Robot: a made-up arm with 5 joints.
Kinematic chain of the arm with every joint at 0, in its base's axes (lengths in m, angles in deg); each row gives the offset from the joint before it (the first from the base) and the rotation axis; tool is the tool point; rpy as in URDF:
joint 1: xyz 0 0 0.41 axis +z
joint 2: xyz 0 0 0 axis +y
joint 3: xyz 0.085 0 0.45 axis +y
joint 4: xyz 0.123 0 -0.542 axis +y
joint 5: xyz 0.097 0 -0.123 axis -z
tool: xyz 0 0 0 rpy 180 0 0
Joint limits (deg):
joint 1: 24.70..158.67
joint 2: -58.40..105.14
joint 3: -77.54..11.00
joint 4: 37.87..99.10
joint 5: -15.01..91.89
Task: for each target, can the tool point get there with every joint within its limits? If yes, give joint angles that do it. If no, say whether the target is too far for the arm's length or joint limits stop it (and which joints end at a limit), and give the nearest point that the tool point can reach.
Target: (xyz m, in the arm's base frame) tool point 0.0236 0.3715 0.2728
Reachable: yes | joints 86.36 1.37 -26.06 86.13 20.63
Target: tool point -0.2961 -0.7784 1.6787
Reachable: no: too far | nearest point -0.0540 0.0211 1.3065 | short by 0.914 m
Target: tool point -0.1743 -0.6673 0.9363
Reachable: no: joint limits stop it (at a limit: joint 2, joint 3) | nearest point -0.0596 -0.2282 0.4530 | short by 0.663 m
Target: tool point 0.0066 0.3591 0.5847
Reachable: yes | joints 88.94 -44.26 -26.52 86.49 26.55
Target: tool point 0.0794 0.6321 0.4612
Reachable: yes | joints 82.84 3.42 -55.28 81.63 55.40
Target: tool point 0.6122 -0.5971 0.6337
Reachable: no: joint limits stop it (at a limit: joint 2, joint 3, joint 4) | nearest point 0.1930 -0.1883 0.4068 | short by 0.628 m
